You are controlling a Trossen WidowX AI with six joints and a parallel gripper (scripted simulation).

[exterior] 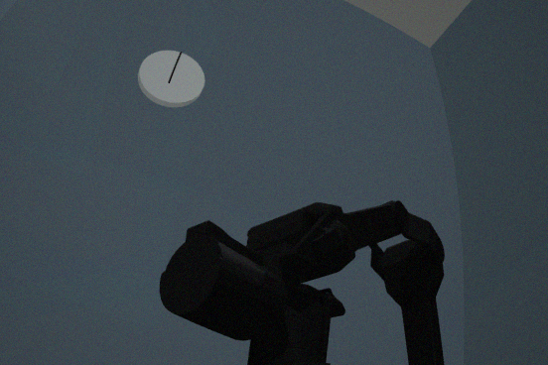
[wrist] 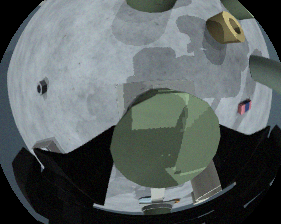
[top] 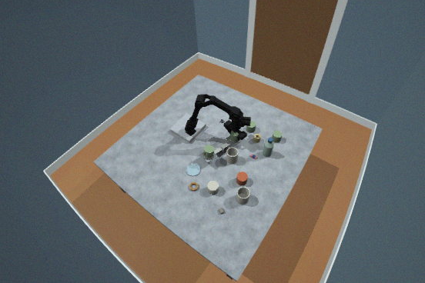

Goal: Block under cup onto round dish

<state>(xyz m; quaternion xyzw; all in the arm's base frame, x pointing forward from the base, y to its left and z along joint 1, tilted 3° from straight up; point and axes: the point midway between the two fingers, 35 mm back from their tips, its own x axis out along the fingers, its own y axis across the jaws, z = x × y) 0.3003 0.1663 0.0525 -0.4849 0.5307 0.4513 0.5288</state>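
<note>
The teal block lies 1 cm below my gripper tip. Also, from my gripper tip: green bottle (26 cm ahead, 7 cm above, 6 cm to the left); then yellow ring (13 cm ahead, 11 cm to the left, 2 cm below); then small balance (13 cm to the right, 1 cm below, 1 cm behind).
</note>
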